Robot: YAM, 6 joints.
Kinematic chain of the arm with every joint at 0, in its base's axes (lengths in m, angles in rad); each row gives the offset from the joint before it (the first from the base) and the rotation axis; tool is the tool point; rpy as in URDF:
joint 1: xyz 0 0 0.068 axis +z
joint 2: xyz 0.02 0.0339 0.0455 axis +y
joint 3: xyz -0.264 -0.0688 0 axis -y
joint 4: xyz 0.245 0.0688 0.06 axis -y
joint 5: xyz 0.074 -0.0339 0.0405 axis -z
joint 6: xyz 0.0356 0 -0.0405 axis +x
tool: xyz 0 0 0 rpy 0 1.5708 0
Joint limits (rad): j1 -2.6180..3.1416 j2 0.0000..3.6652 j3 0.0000..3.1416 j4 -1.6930..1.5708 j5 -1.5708..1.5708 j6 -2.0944..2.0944
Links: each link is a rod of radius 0.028 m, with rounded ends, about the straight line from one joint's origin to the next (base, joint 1, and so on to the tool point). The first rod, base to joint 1, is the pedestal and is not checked.
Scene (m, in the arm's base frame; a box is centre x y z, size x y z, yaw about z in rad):
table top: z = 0
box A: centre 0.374 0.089 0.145 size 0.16 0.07 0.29 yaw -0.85
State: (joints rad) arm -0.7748 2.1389 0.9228 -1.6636 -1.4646 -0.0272
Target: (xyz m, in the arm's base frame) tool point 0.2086 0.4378 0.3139
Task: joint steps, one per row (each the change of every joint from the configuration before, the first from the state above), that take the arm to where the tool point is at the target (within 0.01 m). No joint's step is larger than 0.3 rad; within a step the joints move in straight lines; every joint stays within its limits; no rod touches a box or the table.
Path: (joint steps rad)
1: 0.1867 -0.2036 0.1902 0.2534 -0.0266 -0.0426
2: 0.1867 -0.2035 0.1903 0.2535 -0.0265 -0.0426
3: 0.1867 -0.2036 0.1902 0.2534 -0.0265 -0.0426
4: 0.1867 -0.2035 0.1902 0.2535 -0.0266 -0.0426
5: 0.2705 0.2293 0.1342 -0.0454 0.0493 0.0426
6: 0.2706 0.2293 0.1341 -0.0454 0.0493 0.0426
7: 0.2705 0.2294 0.1342 -0.0453 0.0493 0.0426
8: 0.2705 0.2293 0.1341 -0.0454 0.0492 0.0426

